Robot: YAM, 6 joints.
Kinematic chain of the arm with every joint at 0, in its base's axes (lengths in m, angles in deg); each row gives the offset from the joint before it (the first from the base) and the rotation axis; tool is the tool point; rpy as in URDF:
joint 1: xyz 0 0 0.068 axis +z
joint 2: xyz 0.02 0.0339 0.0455 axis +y
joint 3: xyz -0.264 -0.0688 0 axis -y
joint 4: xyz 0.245 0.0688 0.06 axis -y
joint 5: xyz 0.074 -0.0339 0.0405 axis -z
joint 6: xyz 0.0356 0 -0.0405 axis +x
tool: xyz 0 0 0 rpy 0 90 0
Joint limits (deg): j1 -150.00..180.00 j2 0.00..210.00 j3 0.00..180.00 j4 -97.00..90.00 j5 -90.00..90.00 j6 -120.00..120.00
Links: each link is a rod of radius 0.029 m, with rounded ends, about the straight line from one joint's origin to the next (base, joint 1, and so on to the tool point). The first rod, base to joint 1, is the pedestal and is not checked.
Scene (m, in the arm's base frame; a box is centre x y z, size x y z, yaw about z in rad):
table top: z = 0
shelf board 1: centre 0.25 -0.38 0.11 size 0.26 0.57 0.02 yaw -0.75
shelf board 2: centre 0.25 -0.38 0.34 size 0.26 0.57 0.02 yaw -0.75
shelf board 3: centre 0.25 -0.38 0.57 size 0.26 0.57 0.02 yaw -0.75
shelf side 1: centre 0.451 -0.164 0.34 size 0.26 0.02 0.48 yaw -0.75
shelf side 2: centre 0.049 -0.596 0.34 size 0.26 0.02 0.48 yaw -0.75
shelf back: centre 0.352 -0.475 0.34 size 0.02 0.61 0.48 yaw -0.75
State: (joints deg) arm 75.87 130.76 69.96 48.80 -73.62 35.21
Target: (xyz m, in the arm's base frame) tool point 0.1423 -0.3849 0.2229
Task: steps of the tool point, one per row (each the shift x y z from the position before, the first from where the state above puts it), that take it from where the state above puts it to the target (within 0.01 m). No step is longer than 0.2 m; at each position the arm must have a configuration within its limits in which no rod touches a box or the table.
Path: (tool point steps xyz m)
1: 0.1282 -0.0691 0.0595
2: 0.0858 -0.1084 0.0517
3: 0.0337 -0.1244 0.0424
4: -0.0167 -0.1164 0.0321
5: -0.0552 -0.0897 0.0213
6: -0.0243 -0.0763 -0.0244
7: -0.0507 -0.0655 -0.0244
8: -0.0715 -0.0452 -0.0239
9: -0.0836 -0.0187 -0.0228
10: 0.0505 -0.0628 0.0073
11: 0.0702 -0.0497 -0.0073

